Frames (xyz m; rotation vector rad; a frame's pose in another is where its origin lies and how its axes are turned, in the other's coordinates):
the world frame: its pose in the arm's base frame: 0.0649 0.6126 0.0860 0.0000 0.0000 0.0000
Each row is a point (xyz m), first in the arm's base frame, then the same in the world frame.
Working: the arm's base frame: its pose in the world frame: -0.0649 -0.6126 -0.0860 0.0000 0.0000 0.0000

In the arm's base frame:
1: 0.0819 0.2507 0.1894
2: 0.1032 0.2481 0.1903
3: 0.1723 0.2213 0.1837
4: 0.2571 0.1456 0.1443
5: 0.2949 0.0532 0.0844
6: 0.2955 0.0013 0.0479
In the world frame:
1: 0.0170 -0.3619 0.1034
2: 0.0383 -0.3645 0.1043
3: 0.1074 -0.3913 0.0977
4: 0.1922 -0.4670 0.0583
5: 0.2300 -0.5594 -0.0016
6: 0.2306 -0.6113 -0.0381

